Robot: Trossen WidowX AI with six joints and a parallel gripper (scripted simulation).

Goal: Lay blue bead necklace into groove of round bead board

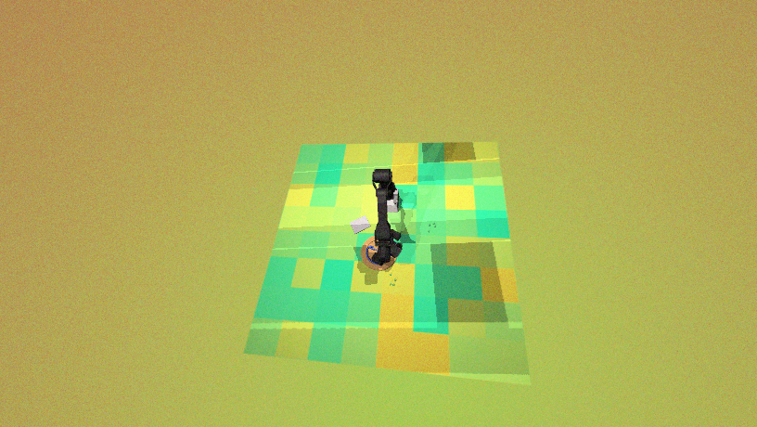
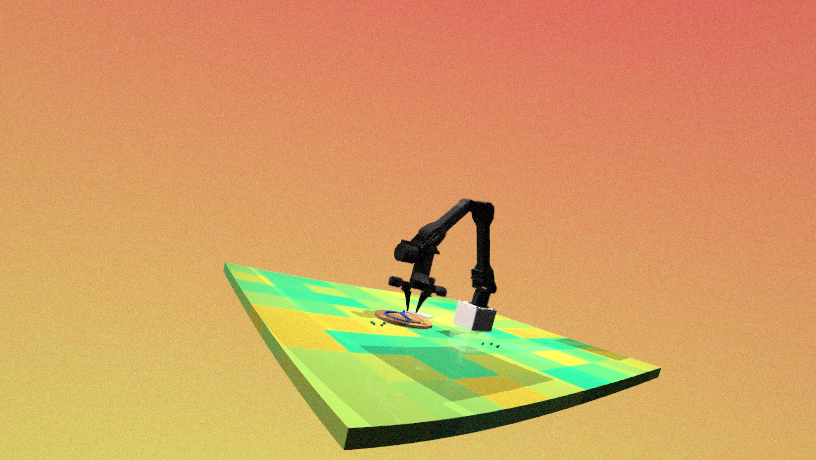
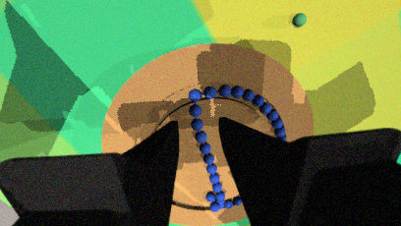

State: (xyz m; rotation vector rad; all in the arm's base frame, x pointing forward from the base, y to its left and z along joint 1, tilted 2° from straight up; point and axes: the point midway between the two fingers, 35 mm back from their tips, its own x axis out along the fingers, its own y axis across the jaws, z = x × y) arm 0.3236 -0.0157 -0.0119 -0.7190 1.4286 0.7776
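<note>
My gripper tip is 50 mm to the left of the round bead board, 40 mm above it and 20 mm past it. From my gripper tip the other things lie so: flat grey piece 190 mm behind, 160 mm to the right, 40 mm below.
</note>
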